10 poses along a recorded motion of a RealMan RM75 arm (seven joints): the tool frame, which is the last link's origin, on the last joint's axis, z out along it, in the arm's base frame.
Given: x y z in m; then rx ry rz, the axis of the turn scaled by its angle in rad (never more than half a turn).
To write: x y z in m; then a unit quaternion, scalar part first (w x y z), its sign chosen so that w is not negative. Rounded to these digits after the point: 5 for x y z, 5 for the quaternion.
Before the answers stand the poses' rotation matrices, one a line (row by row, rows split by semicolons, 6 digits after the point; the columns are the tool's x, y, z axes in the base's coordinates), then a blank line. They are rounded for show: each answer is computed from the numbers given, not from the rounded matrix.
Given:
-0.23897, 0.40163, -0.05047, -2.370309, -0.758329, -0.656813
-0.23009, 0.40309, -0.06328, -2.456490, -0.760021, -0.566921
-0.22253, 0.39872, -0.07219, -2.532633, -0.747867, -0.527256
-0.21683, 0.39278, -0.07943, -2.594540, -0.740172, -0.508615
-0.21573, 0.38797, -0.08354, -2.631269, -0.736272, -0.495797
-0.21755, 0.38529, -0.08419, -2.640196, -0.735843, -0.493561
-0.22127, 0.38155, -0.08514, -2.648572, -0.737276, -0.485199
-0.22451, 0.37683, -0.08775, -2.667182, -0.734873, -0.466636
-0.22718, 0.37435, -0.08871, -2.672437, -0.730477, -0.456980
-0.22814, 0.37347, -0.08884, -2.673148, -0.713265, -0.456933
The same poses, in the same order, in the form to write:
0.719986 0.637300 0.274717; 0.362870 -0.683139 0.633756; 0.591563 -0.356609 -0.723107
0.757069 0.609302 0.235791; 0.399668 -0.717410 0.570604; 0.516828 -0.337749 -0.786647
0.780499 0.581474 0.229583; 0.411594 -0.754378 0.511375; 0.470543 -0.304633 -0.828123
0.794292 0.561257 0.232575; 0.418338 -0.782875 0.460544; 0.440561 -0.268511 -0.856626
0.802370 0.549605 0.232673; 0.422267 -0.798281 0.429463; 0.421774 -0.246338 -0.872597
0.803922 0.547107 0.233201; 0.423342 -0.801823 0.421736; 0.417721 -0.240319 -0.876217
0.806156 0.545481 0.229264; 0.426347 -0.804168 0.414177; 0.410293 -0.236145 -0.880849
0.812846 0.538910 0.221038; 0.429251 -0.810723 0.398086; 0.393733 -0.228702 -0.890320
0.816864 0.534844 0.216041; 0.428236 -0.813219 0.394067; 0.386453 -0.229383 -0.893329
0.822643 0.525229 0.217700; 0.417332 -0.817854 0.396167; 0.386125 -0.235051 -0.891997

-0.23897, 0.40163, -0.05047, 0.28006, -0.88406, -0.28284, -0.24497
-0.23009, 0.40309, -0.06328, 0.25150, -0.90293, -0.27936, -0.20838
-0.22253, 0.39872, -0.07219, 0.22249, -0.91692, -0.27076, -0.19089
-0.21683, 0.39278, -0.07943, 0.19672, -0.92652, -0.26432, -0.18163
-0.21573, 0.38797, -0.08354, 0.18131, -0.93183, -0.26074, -0.17558
-0.21755, 0.38529, -0.08419, 0.17740, -0.93300, -0.26003, -0.17442
-0.22127, 0.38155, -0.08514, 0.17403, -0.93423, -0.26006, -0.17114
-0.22451, 0.37683, -0.08775, 0.16718, -0.93727, -0.25824, -0.16398
-0.22718, 0.37435, -0.08871, 0.16607, -0.93854, -0.25654, -0.16049
-0.22814, 0.37347, -0.08884, 0.16792, -0.93975, -0.25075, -0.16064

